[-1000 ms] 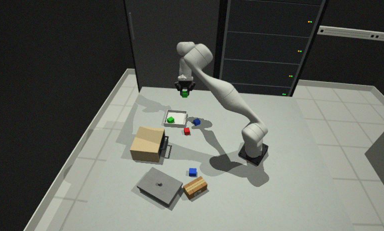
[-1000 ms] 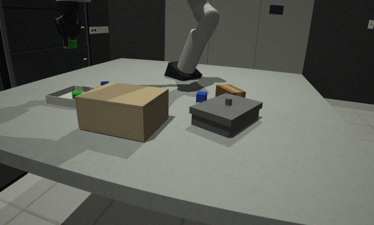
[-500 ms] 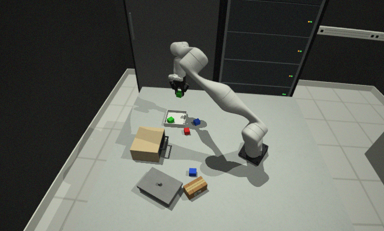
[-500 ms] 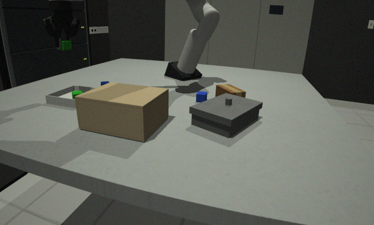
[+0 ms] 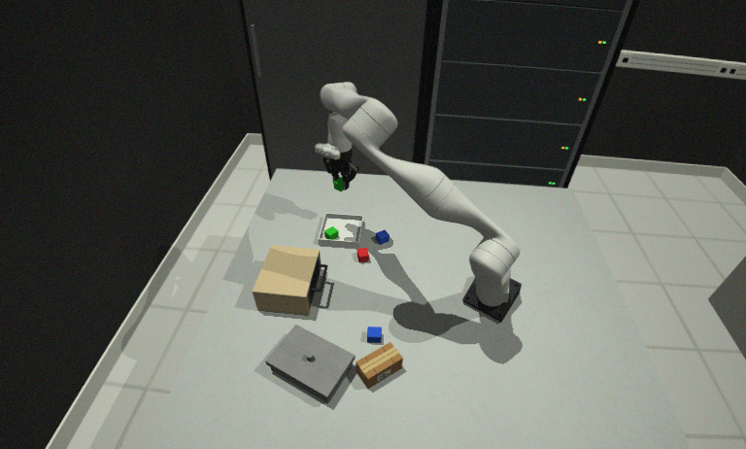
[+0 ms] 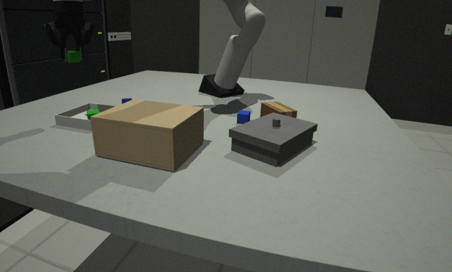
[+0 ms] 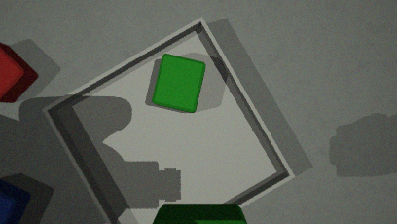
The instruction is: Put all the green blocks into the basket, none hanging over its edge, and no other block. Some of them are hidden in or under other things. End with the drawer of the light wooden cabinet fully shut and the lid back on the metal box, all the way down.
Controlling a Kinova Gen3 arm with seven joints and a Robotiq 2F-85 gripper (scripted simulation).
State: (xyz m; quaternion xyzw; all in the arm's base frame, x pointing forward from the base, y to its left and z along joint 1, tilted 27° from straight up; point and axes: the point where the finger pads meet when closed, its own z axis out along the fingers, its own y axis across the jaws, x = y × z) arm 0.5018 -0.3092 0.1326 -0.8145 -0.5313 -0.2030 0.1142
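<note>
The basket is 180 mm below my hand, 40 mm to the left of it and 10 mm behind it. Round my hand: light wooden cabinet 330 mm to the left, 150 mm below, 60 mm ahead; then cabinet drawer 330 mm to the left, 150 mm below, 50 mm ahead; then red block 180 mm below, 150 mm to the left, 120 mm behind.
</note>
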